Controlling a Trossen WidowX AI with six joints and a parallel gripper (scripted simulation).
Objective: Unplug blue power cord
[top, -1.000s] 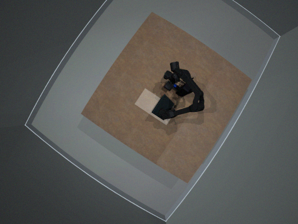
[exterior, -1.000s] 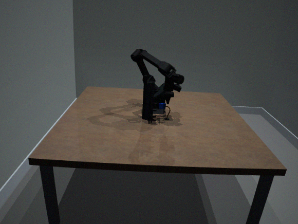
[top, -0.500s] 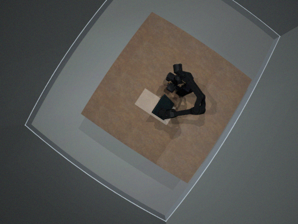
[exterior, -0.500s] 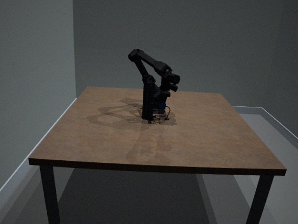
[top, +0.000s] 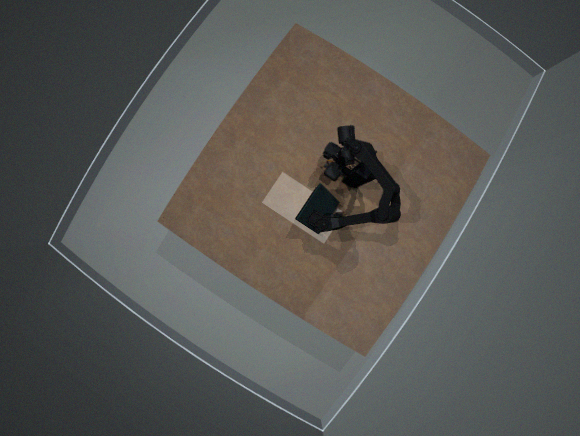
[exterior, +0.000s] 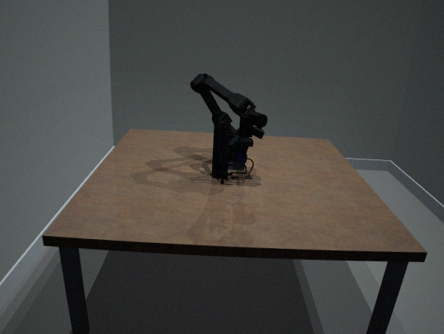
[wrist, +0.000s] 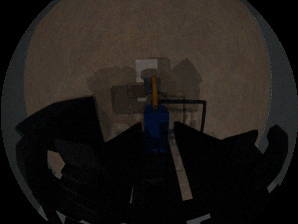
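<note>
Right now the blue plug is 3 cm to the right of my gripper tip.
</note>
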